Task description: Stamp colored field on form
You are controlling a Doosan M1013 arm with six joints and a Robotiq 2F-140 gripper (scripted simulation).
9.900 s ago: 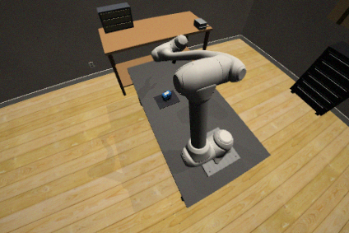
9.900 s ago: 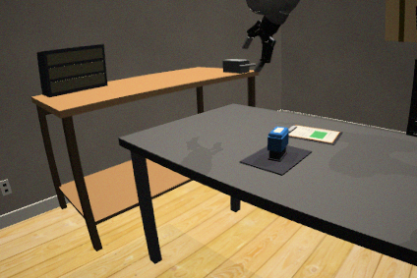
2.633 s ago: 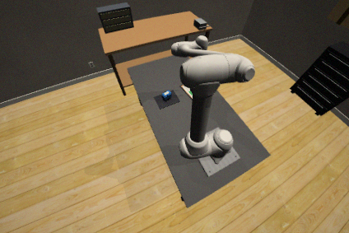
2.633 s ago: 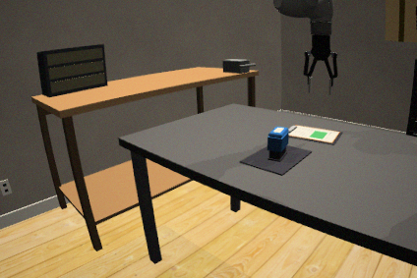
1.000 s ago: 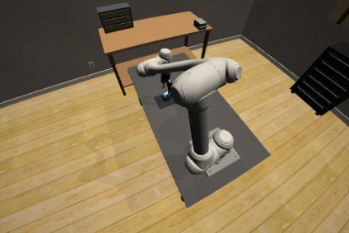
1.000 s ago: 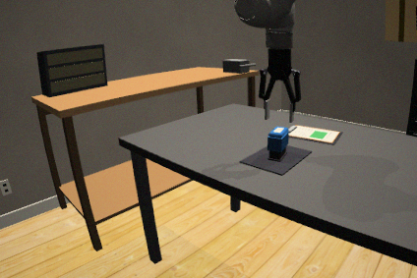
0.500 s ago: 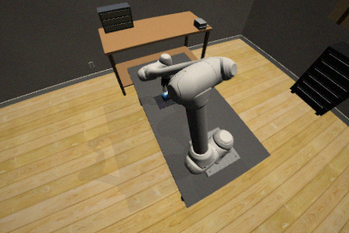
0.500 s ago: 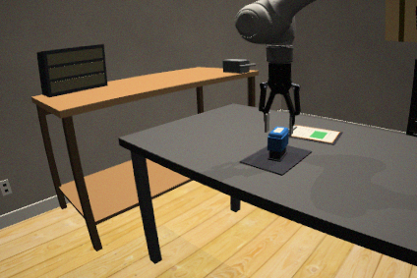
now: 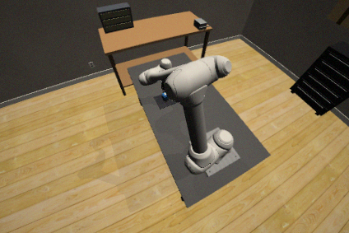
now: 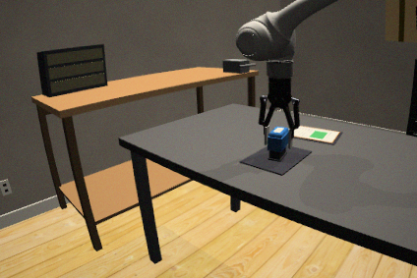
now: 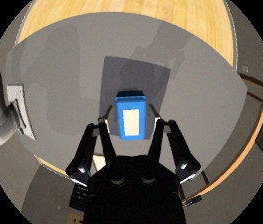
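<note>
The blue stamp is 2 cm below my hand. Round my hand: dark mat (7 cm below); form (31 cm to the right, 7 cm below, 5 cm behind).
</note>
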